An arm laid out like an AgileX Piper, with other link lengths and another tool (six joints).
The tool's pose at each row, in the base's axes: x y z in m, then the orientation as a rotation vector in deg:
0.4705, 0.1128, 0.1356, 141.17, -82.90, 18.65
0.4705, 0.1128, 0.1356, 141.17, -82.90, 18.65
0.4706, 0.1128, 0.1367, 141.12, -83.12, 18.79
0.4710, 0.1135, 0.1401, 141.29, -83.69, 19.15
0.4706, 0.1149, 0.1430, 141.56, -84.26, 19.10
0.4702, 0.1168, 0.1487, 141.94, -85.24, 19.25
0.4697, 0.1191, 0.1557, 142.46, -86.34, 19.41
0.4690, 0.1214, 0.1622, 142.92, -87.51, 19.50
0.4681, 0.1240, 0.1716, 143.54, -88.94, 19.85
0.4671, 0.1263, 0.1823, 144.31, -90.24, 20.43
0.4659, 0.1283, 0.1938, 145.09, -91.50, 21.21
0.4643, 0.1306, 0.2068, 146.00, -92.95, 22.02
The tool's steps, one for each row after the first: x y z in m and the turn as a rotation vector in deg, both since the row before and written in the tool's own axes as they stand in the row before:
0.0000, 0.0000, 0.0000, 0.00, 0.00, 0.00
0.0004, 0.0000, -0.0010, 0.09, 0.03, 0.17
0.0007, -0.0003, -0.0034, 0.46, -0.07, 0.36
-0.0004, 0.0000, -0.0032, 0.36, -0.34, 0.29
0.0001, 0.0000, -0.0060, 0.66, -0.42, 0.54
0.0000, -0.0001, -0.0074, 0.81, -0.52, 0.57
-0.0003, 0.0000, -0.0069, 0.77, -0.55, 0.62
0.0002, 0.0001, -0.0098, 1.09, -0.58, 0.76
0.0007, 0.0001, -0.0110, 1.26, -0.50, 0.65
0.0010, 0.0002, -0.0117, 1.34, -0.40, 0.63
0.0009, 0.0001, -0.0133, 1.52, -0.52, 0.71

